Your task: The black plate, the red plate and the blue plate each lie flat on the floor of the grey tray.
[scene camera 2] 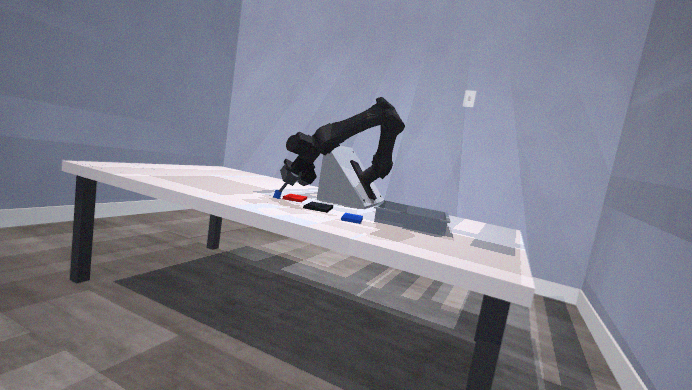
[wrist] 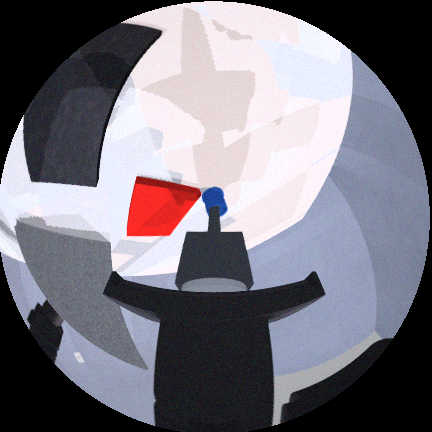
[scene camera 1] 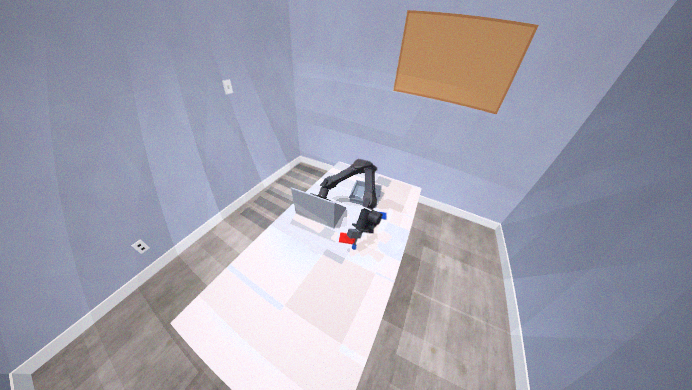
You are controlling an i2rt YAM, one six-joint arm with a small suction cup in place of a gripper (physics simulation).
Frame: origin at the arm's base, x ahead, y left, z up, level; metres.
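Seen in the pictures: hand, its tool point: (scene camera 2: 275, 196) (wrist: 213, 197) (scene camera 1: 353, 248); arm's base, origin of its link: (scene camera 2: 362, 180) (wrist: 63, 297).
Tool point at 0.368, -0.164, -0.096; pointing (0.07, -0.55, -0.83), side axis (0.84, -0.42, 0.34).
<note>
Pixels of each thing's top centre, then the offset from my tool point to it, as dx, dy, dz.
- red plate, centre of its top: (wrist: 156, 217) (scene camera 2: 295, 196) (scene camera 1: 347, 237) -0.067, +0.041, +0.007
- black plate, centre of its top: (scene camera 2: 319, 205) -0.020, +0.188, +0.007
- blue plate, centre of its top: (scene camera 2: 352, 216) (scene camera 1: 380, 214) +0.022, +0.350, +0.007
- grey tray, centre of its top: (scene camera 2: 413, 209) (scene camera 1: 366, 191) -0.167, +0.484, +0.047
The red plate (scene camera 1: 346, 238) (scene camera 2: 295, 198) (wrist: 157, 210) lies flat on the table. The black plate (scene camera 2: 318, 206) (wrist: 75, 135) lies flat beside it; the arm hides it in scene camera 1. The blue plate (scene camera 1: 384, 216) (scene camera 2: 352, 218) lies flat between the black plate and the grey tray (scene camera 2: 410, 220). No plate shows in the tray. My gripper's small blue suction cup (scene camera 1: 354, 246) (scene camera 2: 277, 194) (wrist: 214, 200) is low at the table top, close beside a corner of the red plate and off its top face. It is shut with no plate on it.
A grey slanted block (scene camera 1: 320, 207) (scene camera 2: 335, 182) (wrist: 75, 280) stands at the arm's base, behind the plates. The white table (scene camera 1: 325, 290) (scene camera 2: 425, 260) has its long edge beyond the blue plate's side. An orange board (scene camera 1: 465, 60) hangs on the wall.
</note>
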